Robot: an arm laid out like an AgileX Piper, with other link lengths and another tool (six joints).
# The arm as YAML. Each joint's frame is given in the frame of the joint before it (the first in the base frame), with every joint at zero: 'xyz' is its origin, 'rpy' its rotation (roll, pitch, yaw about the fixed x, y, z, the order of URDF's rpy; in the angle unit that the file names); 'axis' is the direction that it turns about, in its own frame. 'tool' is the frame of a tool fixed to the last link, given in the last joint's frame.
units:
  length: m
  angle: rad
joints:
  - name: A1
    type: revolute
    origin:
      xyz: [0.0, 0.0, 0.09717]
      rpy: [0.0, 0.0, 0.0]
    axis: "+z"
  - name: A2
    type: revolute
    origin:
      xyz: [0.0, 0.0, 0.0]
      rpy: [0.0, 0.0, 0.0]
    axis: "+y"
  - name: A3
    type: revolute
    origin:
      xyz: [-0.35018, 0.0, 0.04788]
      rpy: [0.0, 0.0, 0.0]
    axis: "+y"
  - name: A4
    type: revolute
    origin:
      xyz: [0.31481, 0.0, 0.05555]
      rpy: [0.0, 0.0, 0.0]
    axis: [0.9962, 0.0, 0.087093]
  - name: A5
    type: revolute
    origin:
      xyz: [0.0, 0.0, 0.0]
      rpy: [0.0, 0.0, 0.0]
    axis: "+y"
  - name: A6
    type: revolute
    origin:
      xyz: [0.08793, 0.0, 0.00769]
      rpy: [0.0, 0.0, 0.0]
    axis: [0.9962, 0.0, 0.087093]
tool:
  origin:
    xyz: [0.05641, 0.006, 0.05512]
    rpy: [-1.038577, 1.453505, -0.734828]
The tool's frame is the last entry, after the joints.
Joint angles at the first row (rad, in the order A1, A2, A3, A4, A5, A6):
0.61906, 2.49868, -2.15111, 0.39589, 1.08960, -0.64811
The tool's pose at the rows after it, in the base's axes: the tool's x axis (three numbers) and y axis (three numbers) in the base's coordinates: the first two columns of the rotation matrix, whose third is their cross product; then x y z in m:
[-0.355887 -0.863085 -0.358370 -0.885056 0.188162 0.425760 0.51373 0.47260 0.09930]
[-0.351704 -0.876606 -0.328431 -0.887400 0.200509 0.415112 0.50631 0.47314 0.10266]
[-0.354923 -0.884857 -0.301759 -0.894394 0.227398 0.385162 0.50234 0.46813 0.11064]
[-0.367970 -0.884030 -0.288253 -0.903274 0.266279 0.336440 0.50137 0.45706 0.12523]
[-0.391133 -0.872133 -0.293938 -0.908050 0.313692 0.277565 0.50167 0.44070 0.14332]
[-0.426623 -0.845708 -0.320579 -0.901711 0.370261 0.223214 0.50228 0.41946 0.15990]
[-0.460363 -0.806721 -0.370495 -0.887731 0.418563 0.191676 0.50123 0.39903 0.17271]
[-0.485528 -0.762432 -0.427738 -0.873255 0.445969 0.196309 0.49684 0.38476 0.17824]
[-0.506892 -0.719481 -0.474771 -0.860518 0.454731 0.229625 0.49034 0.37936 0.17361]
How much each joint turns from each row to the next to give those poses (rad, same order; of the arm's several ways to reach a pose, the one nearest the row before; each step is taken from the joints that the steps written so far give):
0.01796, -0.00916, 0.00359, -0.02590, 0.02319, 0.02200
0.01360, -0.01890, 0.01526, -0.03953, 0.01452, 0.02708
0.00821, -0.03504, 0.03228, -0.05515, -0.00168, 0.03571
0.00146, -0.05631, 0.05564, -0.06392, -0.02432, 0.04325
-0.00510, -0.07370, 0.08217, -0.06284, -0.05211, 0.04956
-0.01303, -0.08255, 0.10727, -0.05081, -0.08093, 0.05667
-0.01764, -0.07697, 0.11302, -0.01553, -0.09968, 0.04288
-0.01620, -0.05775, 0.10235, 0.03702, -0.09877, 0.00678
-0.00810, -0.02841, 0.08155, 0.08015, -0.08554, -0.02764

